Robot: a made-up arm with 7 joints.
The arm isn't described. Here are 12 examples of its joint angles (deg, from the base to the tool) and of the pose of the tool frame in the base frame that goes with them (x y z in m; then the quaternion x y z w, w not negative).
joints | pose
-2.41 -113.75 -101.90 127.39 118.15 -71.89 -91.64 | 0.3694 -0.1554 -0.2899 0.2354 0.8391 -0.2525 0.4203
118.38 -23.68 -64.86 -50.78 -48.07 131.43 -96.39 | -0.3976 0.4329 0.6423 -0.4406 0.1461 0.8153 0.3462
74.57 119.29 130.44 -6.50 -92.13 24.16 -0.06 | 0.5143 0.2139 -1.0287 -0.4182 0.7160 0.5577 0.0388
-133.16 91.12 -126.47 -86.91 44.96 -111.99 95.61 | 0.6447 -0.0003 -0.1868 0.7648 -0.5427 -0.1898 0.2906
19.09 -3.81 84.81 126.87 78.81 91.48 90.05 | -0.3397 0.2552 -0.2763 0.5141 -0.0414 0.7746 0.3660
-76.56 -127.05 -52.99 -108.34 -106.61 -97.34 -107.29 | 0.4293 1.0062 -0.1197 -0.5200 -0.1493 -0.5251 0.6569
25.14 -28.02 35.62 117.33 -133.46 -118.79 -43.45 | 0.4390 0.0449 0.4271 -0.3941 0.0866 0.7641 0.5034
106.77 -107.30 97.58 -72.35 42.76 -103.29 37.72 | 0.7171 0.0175 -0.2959 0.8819 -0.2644 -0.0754 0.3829
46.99 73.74 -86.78 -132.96 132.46 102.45 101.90 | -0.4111 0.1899 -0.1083 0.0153 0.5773 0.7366 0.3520
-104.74 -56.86 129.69 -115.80 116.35 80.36 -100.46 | -0.5681 0.4362 0.2633 0.2763 0.6848 -0.6577 0.1484
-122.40 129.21 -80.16 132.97 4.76 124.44 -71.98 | 0.9451 -0.0987 -0.0679 -0.2454 0.5934 0.4126 0.6461
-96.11 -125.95 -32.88 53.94 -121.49 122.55 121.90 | 0.4862 -0.1801 -0.3537 -0.6924 0.2822 0.5949 0.2950
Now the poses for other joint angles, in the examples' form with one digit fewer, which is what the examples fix.
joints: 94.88 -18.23 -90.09 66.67 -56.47 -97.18 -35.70
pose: 0.229 0.564 0.408 -0.854 0.231 -0.319 0.341
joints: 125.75 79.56 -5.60 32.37 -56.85 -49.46 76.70
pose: -0.122 0.071 1.034 -0.662 0.631 -0.253 0.316
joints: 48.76 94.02 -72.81 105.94 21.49 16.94 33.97
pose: 0.687 0.342 0.605 -0.482 -0.233 0.595 0.600
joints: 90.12 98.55 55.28 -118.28 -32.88 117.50 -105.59
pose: -0.621 0.614 0.189 0.115 -0.492 -0.709 0.491
